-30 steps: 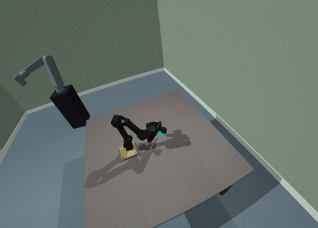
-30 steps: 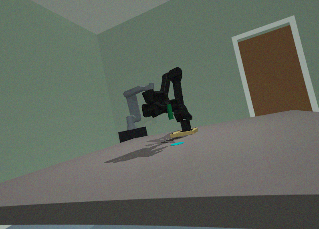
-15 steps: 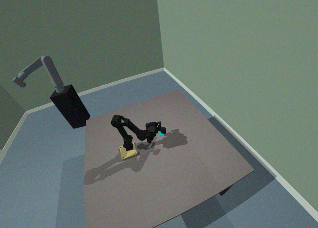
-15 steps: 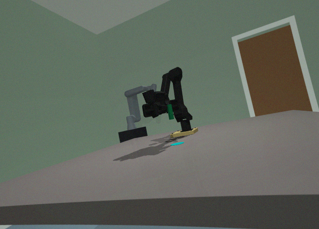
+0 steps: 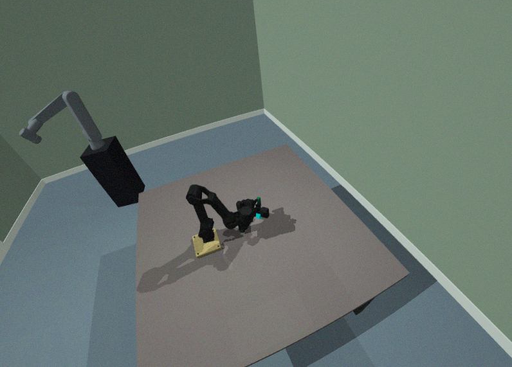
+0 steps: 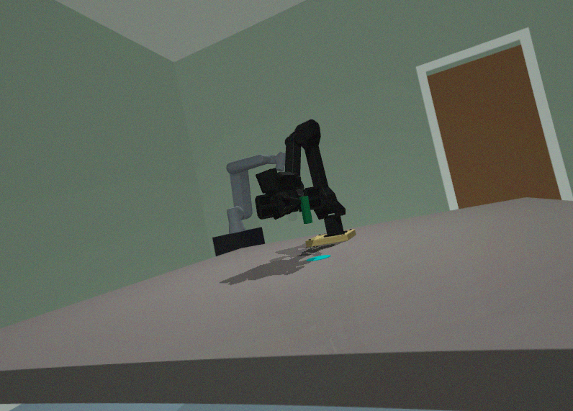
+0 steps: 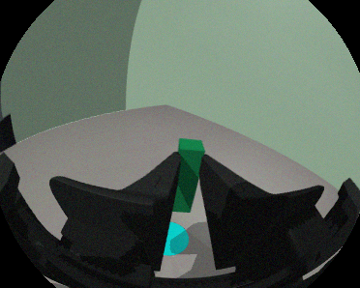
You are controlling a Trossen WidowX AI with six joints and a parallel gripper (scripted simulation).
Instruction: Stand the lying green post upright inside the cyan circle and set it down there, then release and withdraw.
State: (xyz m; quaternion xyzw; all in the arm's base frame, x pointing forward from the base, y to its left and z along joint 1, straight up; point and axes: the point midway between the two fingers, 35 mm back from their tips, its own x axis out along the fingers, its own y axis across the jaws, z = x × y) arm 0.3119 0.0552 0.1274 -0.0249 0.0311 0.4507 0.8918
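Now: gripper tip 140 mm above the cyan circle and 10 mm past it. From my gripper tip the other things lie so: green post: 20 mm below.
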